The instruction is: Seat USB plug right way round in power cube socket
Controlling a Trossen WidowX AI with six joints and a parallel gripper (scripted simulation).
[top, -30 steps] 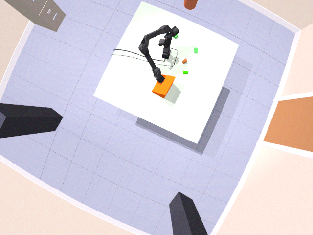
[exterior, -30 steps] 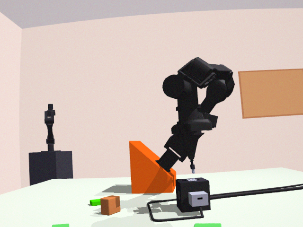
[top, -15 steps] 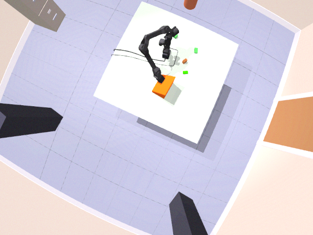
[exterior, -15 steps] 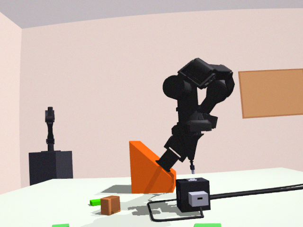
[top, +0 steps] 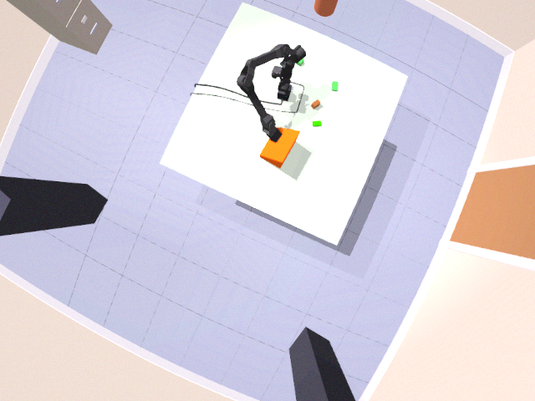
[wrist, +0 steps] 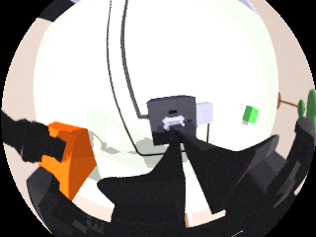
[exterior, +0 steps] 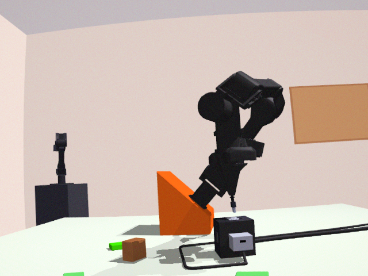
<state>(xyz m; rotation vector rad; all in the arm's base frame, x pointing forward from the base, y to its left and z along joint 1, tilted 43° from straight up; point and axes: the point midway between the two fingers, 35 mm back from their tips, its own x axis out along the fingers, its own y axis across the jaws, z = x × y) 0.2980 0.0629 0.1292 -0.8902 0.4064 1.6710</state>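
My gripper tip is 20 mm above the USB plug. Also, from my gripper tip: brown block (60 mm ahead, 210 mm to the right, 110 mm below); then USB socket (60 mm below).
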